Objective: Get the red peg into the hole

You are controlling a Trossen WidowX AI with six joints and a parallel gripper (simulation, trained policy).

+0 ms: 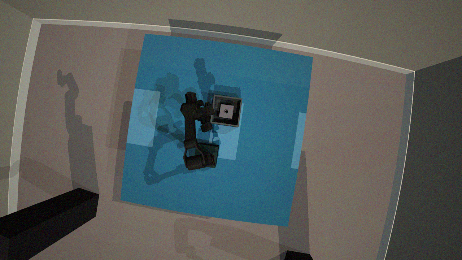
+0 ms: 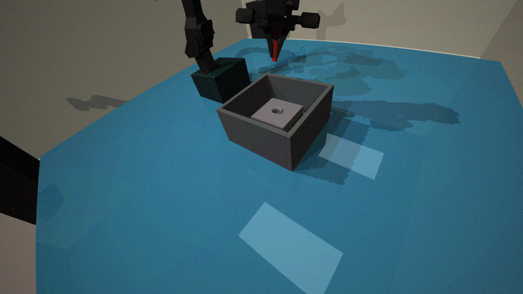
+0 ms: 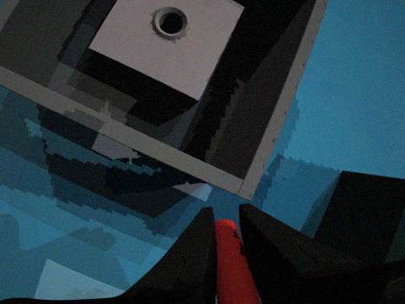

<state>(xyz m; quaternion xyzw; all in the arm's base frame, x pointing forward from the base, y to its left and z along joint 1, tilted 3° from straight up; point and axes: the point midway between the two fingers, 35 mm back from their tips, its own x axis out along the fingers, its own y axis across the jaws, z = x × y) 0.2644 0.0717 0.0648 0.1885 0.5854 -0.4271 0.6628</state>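
Now: the grey plate 8 cm ahead of my gripper tip, 9 cm to the right of it and 9 cm below it. From my gripper tip the other things lie so: red peg: 1 cm behind, 2 cm to the left, 2 cm above; then box: 8 cm ahead, 9 cm to the right, 11 cm below.
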